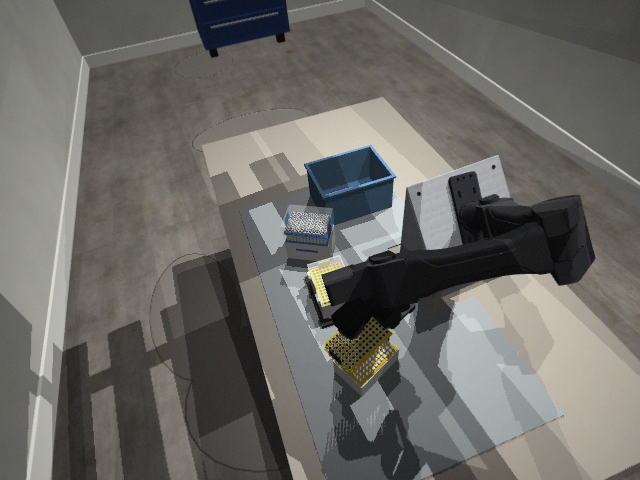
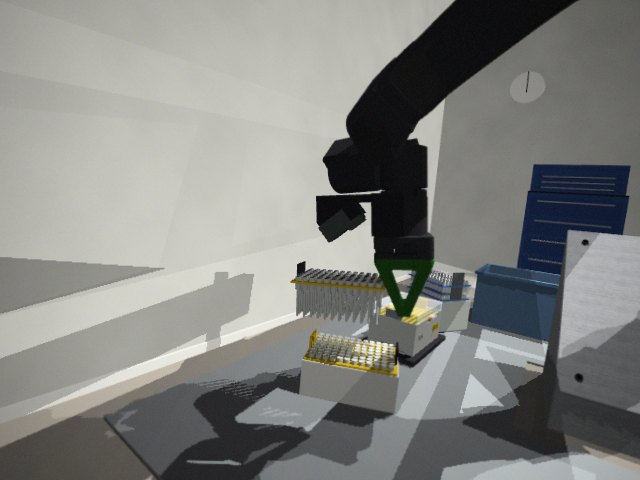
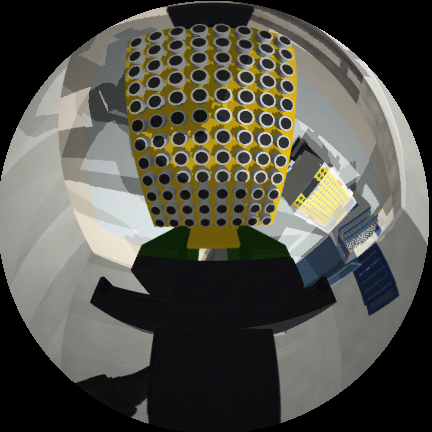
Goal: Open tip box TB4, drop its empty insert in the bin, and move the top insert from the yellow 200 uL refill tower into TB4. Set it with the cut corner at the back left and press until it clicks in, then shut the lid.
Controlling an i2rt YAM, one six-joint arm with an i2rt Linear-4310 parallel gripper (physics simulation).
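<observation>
My gripper [image 2: 404,312] [image 3: 212,217] is shut on the end tab of a yellow insert [image 1: 364,343] [image 2: 336,284] [image 3: 212,107] full of tips. The insert hangs level, tips down, above and apart from the yellow refill tower [image 1: 366,384] [image 2: 348,384], whose upper level shows another yellow insert of tips. Tip box TB4 [image 1: 321,279] [image 2: 391,333] [image 3: 327,197] stands behind the tower, with a clear lid and yellow holed surface showing; I cannot tell how far its lid is open. The held insert's cut corner is not clear.
TB4 sits on a black base [image 1: 316,315] [image 2: 426,355]. Beyond it stand a blue-trimmed tip tower [image 1: 309,251] [image 2: 449,315] and the blue bin [image 1: 361,204] [image 2: 509,304]. An upright grey plate [image 1: 431,222] [image 2: 594,310] is at the right, beside the arm.
</observation>
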